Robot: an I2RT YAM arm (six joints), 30 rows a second.
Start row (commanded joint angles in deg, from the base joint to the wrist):
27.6, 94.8, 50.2, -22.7, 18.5, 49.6
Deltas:
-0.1, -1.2, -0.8, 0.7, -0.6, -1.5
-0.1, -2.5, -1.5, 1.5, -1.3, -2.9
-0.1, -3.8, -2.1, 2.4, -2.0, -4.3
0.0, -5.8, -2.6, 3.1, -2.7, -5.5
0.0, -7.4, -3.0, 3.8, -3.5, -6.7
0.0, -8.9, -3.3, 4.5, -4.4, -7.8
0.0, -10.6, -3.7, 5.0, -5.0, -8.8
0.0, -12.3, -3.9, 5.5, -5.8, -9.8
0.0, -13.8, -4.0, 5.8, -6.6, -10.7
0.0, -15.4, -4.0, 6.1, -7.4, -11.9
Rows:
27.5, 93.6, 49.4, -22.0, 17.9, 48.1
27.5, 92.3, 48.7, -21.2, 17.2, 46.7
27.5, 91.0, 48.1, -20.3, 16.5, 45.3
27.6, 89.0, 47.6, -19.6, 15.8, 44.1
27.6, 87.4, 47.2, -18.9, 15.0, 42.9
27.6, 85.9, 46.9, -18.2, 14.1, 41.8
27.6, 84.2, 46.5, -17.7, 13.5, 40.8
27.6, 82.5, 46.3, -17.2, 12.7, 39.8
27.6, 81.0, 46.2, -16.9, 11.9, 38.9
27.6, 79.4, 46.2, -16.6, 11.1, 37.7

